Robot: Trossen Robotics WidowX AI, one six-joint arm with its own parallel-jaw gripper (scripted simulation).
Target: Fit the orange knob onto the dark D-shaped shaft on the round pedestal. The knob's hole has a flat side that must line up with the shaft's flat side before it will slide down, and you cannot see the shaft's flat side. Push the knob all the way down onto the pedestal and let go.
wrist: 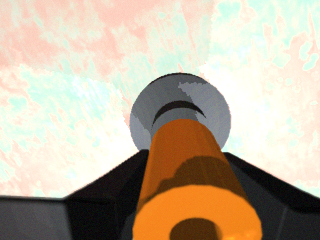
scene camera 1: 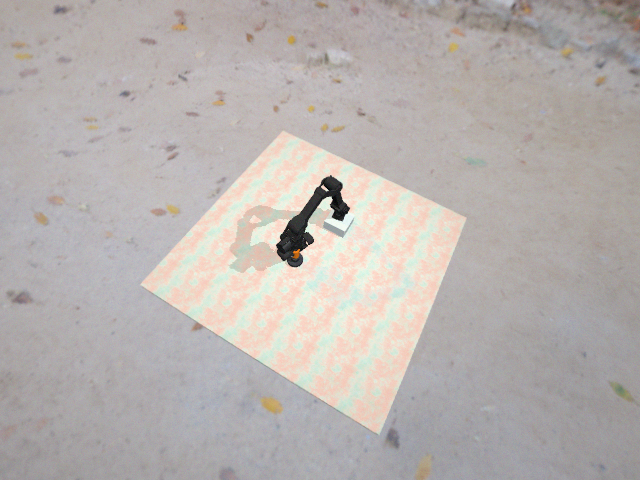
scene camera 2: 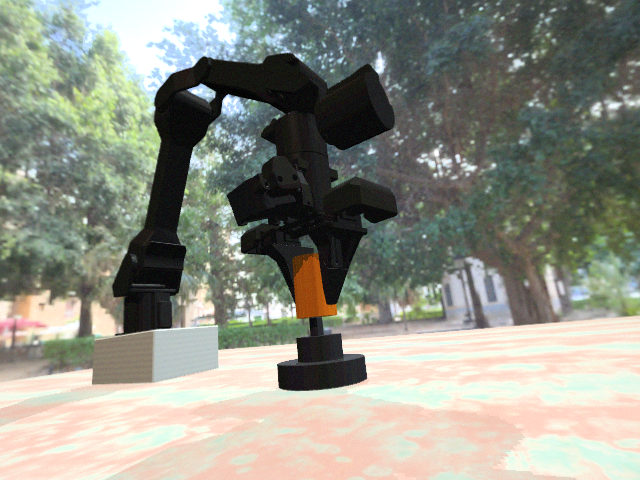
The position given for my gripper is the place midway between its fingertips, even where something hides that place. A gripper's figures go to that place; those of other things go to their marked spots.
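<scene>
I see my gripper [wrist: 184, 157] at 11 cm from the lens. There is an orange knob [wrist: 188, 181] too, and that knob is 6 cm from the lens.
</scene>
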